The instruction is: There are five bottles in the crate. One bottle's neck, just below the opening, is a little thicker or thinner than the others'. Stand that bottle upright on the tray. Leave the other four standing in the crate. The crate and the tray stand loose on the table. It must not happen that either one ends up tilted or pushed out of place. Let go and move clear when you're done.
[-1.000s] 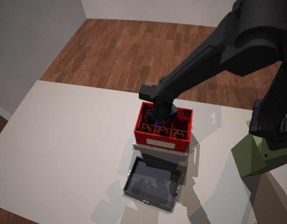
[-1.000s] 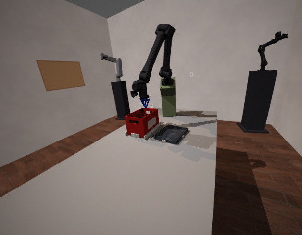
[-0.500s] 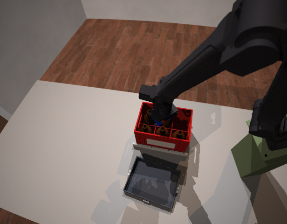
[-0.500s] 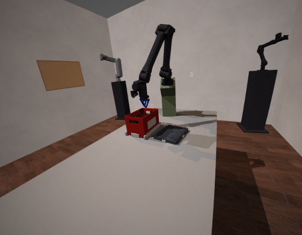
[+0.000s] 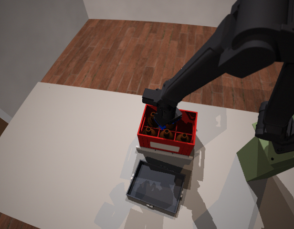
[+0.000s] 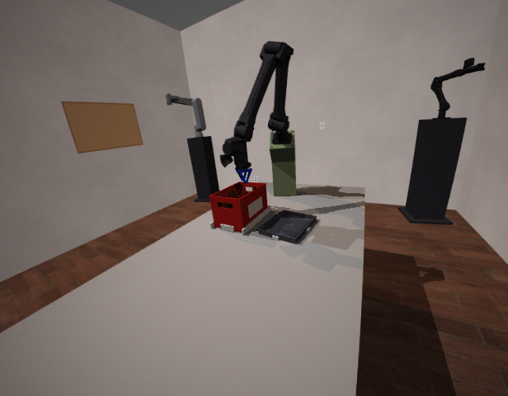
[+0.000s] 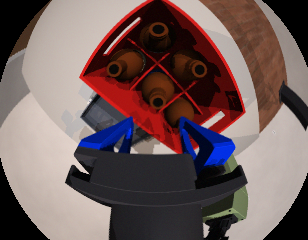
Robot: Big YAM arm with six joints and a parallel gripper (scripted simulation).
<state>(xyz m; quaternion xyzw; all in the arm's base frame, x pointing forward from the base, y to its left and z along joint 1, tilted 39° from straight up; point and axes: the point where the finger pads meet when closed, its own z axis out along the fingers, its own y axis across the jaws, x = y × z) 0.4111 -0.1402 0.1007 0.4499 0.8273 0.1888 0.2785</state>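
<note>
Right now my hand is 10 mm past the crate, 40 mm to the left of it and 140 mm above it. The rest, counted from my hand: dark grey tray 50 mm ahead, 230 mm to the left, 210 mm below; then brown bottle 90 mm ahead, 10 mm to the right, 140 mm below.
</note>
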